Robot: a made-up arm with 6 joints.
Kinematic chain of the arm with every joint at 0, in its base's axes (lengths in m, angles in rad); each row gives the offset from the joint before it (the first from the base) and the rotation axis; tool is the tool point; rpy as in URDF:
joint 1: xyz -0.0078 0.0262 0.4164 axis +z
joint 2: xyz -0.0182 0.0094 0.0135 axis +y
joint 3: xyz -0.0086 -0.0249 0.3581 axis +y
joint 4: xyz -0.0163 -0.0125 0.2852 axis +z
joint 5: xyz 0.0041 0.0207 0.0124 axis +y
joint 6: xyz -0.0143 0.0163 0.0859 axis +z
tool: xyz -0.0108 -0.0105 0.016 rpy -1.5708 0 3.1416
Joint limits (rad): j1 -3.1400..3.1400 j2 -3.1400..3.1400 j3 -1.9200..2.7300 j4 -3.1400..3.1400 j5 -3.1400..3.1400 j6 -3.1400..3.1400
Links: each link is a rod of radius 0.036 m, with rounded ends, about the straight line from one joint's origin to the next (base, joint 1, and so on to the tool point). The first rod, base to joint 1, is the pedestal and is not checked.
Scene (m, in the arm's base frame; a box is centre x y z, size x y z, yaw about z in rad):
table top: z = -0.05
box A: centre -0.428 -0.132 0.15 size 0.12 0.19 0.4 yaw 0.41
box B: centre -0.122 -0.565 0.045 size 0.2 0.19 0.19 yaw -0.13
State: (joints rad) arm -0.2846 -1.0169 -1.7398 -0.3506 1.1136 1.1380
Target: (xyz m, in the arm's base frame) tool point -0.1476 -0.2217 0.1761
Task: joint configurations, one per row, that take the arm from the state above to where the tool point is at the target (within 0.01 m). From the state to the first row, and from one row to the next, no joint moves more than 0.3 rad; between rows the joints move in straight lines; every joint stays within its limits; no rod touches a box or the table.
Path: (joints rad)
1: -0.1771 -0.9472 -1.5601 -0.4407 0.8605 1.3301
2: -0.0696 -0.8774 -1.3803 -0.5309 0.6075 1.5222
3: 0.0379 -0.8077 -1.2006 -0.6210 0.3544 1.7142
4: 0.1454 -0.7379 -1.0208 -0.7111 0.1013 1.9063
5: 0.4116 -0.8516 -1.0412 -0.7178 -0.1354 1.7291
6: 0.6777 -0.9652 -1.0616 -0.7245 -0.3722 1.5518
7: 0.9439 -1.0788 -1.0820 -0.7312 -0.6090 1.3746
8: 1.2100 -1.1925 -1.1024 -0.7380 -0.8457 1.1973
9: 1.1449 -1.1926 -1.3749 -0.4599 -0.7571 1.0949
10: 1.0798 -1.1928 -1.6475 -0.1819 -0.6684 0.9925
11: 1.0148 -1.1929 -1.9200 0.0962 -0.5797 0.8900

